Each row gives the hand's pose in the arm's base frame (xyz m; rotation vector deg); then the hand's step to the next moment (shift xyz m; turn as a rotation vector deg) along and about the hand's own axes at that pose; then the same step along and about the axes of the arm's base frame.
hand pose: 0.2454 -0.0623 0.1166 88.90 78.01 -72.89
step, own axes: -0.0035 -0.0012 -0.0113 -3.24 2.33 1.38
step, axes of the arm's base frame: 0.0014 0.0098 0.0065 2.08 -2.69 2.50
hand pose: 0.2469 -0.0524 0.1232 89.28 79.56 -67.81
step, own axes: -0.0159 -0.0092 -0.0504 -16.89 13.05 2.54
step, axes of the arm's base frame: -0.0007 0.0435 0.0314 12.52 -9.79 14.46
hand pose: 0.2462 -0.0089 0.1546 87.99 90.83 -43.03
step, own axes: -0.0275 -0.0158 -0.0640 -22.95 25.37 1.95
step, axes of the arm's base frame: -0.0254 0.0384 0.0546 24.38 -11.34 21.25
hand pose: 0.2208 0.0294 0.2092 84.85 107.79 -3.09
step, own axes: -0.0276 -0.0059 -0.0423 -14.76 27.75 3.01
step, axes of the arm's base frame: -0.0247 -0.0057 0.0441 26.38 -4.24 16.83
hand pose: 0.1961 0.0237 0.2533 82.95 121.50 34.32
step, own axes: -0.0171 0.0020 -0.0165 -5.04 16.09 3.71
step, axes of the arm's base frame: -0.0035 -0.0166 0.0167 15.43 0.99 7.68
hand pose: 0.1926 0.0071 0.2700 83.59 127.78 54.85
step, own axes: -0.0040 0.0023 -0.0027 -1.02 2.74 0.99
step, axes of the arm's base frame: 0.0018 -0.0040 0.0031 2.91 0.15 1.03
